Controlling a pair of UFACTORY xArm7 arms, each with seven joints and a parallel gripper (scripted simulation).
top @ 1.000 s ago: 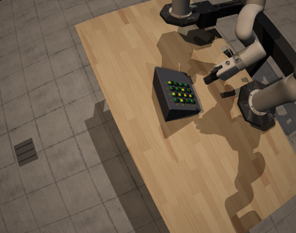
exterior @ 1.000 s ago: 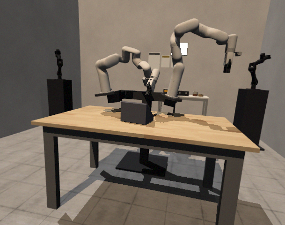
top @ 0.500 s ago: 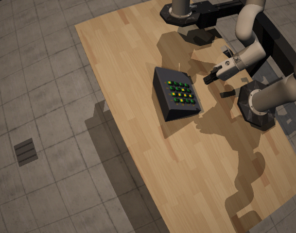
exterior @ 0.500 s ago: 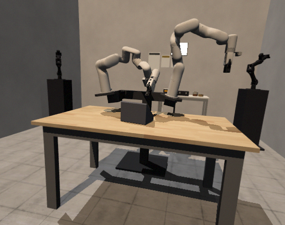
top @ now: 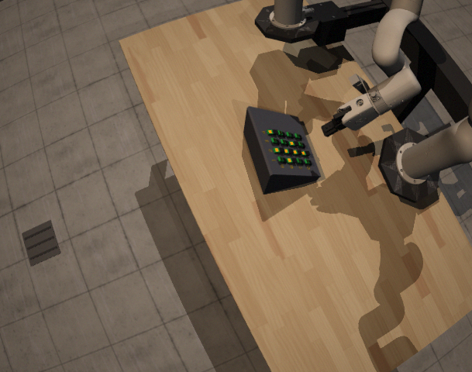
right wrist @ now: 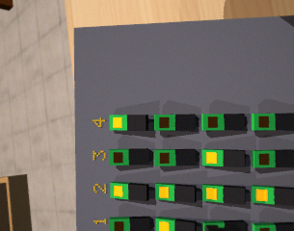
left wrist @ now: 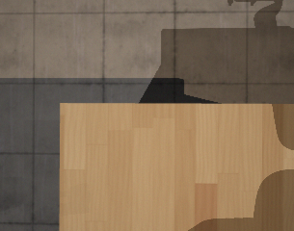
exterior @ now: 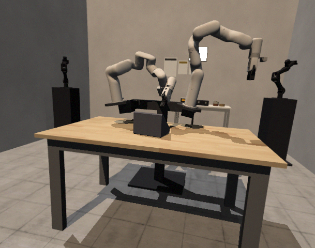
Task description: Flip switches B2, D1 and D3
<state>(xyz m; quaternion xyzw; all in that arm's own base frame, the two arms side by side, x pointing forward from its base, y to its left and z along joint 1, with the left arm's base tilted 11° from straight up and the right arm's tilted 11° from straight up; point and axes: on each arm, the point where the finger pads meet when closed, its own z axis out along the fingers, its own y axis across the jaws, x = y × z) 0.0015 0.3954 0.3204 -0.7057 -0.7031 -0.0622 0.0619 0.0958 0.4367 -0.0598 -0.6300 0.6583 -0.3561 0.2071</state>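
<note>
My right gripper is now 10 cm short of the switch B2, 9 cm above it and 3 cm to the left of it. Round my right hand: switch B3: 9 cm below, 9 cm ahead, 6 cm to the right; then switch C2: 12 cm below, 7 cm ahead, 2 cm to the right; then switch C3: 12 cm below, 6 cm ahead, 5 cm to the right.
</note>
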